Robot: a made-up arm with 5 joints.
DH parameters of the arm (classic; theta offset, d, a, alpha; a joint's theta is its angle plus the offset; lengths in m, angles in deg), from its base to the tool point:
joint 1: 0 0.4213 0 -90
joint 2: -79.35 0 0.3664 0
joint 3: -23.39 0 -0.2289 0
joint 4: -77.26 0 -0.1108 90
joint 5: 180 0.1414 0 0
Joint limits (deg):
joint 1: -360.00..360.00
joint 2: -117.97..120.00
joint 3: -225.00..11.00
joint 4: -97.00..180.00
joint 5: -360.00..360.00
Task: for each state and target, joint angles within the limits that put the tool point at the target. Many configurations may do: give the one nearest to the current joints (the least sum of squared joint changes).
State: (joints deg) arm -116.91 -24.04 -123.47 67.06 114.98
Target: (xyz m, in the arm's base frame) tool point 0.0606 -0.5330 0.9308
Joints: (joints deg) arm -83.51 19.76 -135.77 47.87 114.98
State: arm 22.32 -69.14 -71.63 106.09 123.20
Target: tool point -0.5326 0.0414 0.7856
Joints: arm -4.44 -95.75 -119.44 73.52 123.20
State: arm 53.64 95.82 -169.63 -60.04 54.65
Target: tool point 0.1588 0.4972 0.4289
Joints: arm 72.29 105.78 -181.66 -77.27 54.65
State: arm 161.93 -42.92 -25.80 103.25 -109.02
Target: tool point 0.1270 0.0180 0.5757
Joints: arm 188.07 -25.62 -0.83 147.45 -109.02
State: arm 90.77 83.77 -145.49 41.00 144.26
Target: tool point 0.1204 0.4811 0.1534
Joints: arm 75.95 67.85 -99.75 77.63 144.26
